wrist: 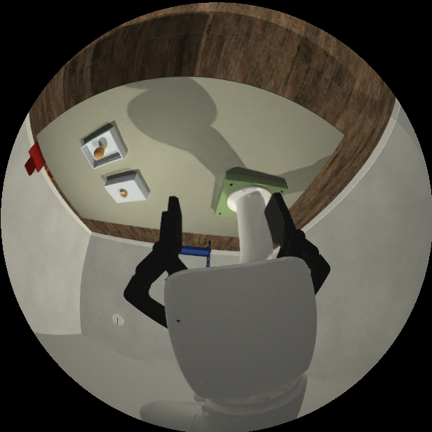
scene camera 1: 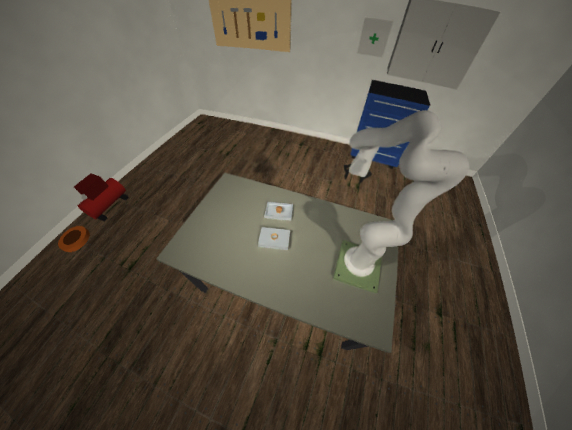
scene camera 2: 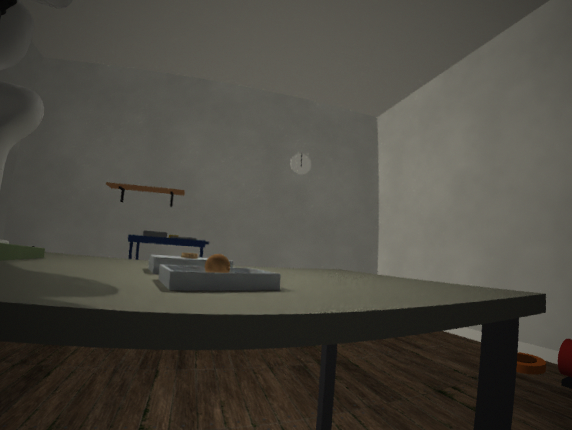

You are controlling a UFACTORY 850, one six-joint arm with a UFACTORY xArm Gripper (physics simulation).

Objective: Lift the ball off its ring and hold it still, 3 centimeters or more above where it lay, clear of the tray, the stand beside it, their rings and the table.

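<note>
An orange ball (scene camera 1: pixel 279 209) (scene camera 2: pixel 218 263) (wrist: pixel 99 152) sits inside a shallow white tray (scene camera 1: pixel 269 217) (scene camera 2: pixel 225 282) (wrist: pixel 120 144); the ring under it is hidden. Beside the tray stands a white block-like stand (scene camera 1: pixel 274 245) (scene camera 2: pixel 160 263) (wrist: pixel 135 197) with a small orange ring (scene camera 1: pixel 274 239) (scene camera 2: pixel 189 255) (wrist: pixel 120 194) on its top and no ball on it. My gripper (wrist: pixel 225 202) is open, with nothing between its black fingers. In the scene camera 1 view the gripper (scene camera 1: pixel 357 171) hangs high, to the right of the tray and beyond the table's back edge. It does not show in the scene camera 2 view.
The grey-green table (scene camera 1: pixel 210 225) (scene camera 2: pixel 350 295) (wrist: pixel 260 120) carries the tray, the stand and the arm's green base plate (scene camera 1: pixel 345 277) (scene camera 2: pixel 22 251) (wrist: pixel 222 200). A blue drawer cabinet (scene camera 1: pixel 365 117) stands against the wall behind the arm.
</note>
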